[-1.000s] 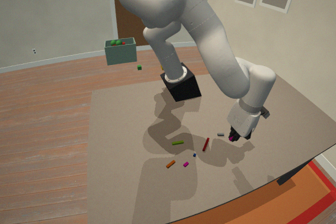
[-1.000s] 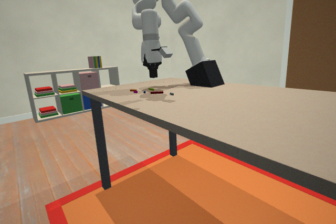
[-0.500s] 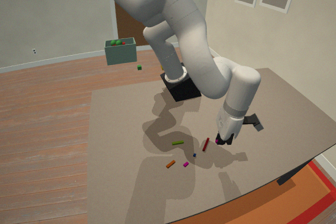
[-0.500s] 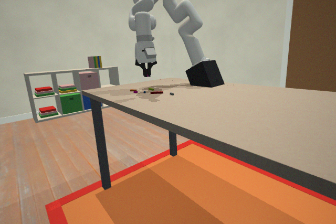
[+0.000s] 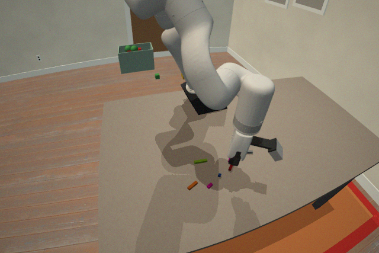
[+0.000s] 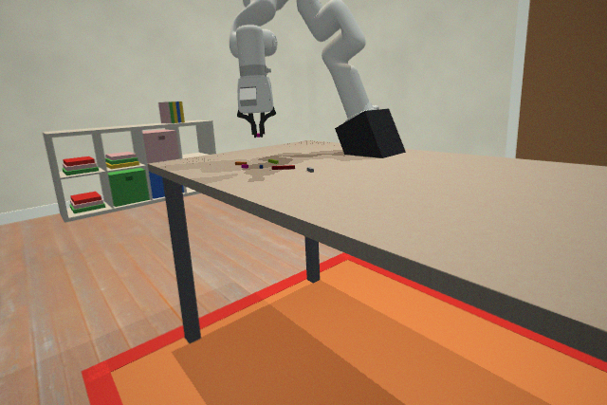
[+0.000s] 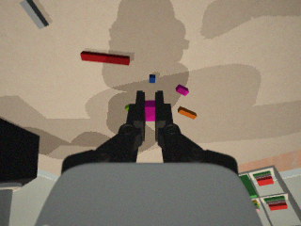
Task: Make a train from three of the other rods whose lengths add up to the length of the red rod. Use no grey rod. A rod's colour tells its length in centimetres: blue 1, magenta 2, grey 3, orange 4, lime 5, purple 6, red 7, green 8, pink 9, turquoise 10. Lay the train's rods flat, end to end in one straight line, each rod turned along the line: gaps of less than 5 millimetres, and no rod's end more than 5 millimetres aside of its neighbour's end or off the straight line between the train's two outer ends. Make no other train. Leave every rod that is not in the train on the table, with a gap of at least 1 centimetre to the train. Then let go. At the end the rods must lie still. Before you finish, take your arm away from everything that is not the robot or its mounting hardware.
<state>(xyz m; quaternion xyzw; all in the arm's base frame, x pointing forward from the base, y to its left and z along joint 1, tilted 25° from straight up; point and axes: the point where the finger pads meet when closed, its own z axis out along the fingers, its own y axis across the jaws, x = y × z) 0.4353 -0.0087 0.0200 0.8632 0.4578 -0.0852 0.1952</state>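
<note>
The blue rod lies 120 mm below my hand, 30 mm to the right of it and 20 mm behind it. Also, from my hand: red rod 120 mm below, 50 mm behind, 40 mm to the left; then lime rod 120 mm below, 90 mm behind, 70 mm to the right; then orange rod 130 mm to the right, 120 mm below.
</note>
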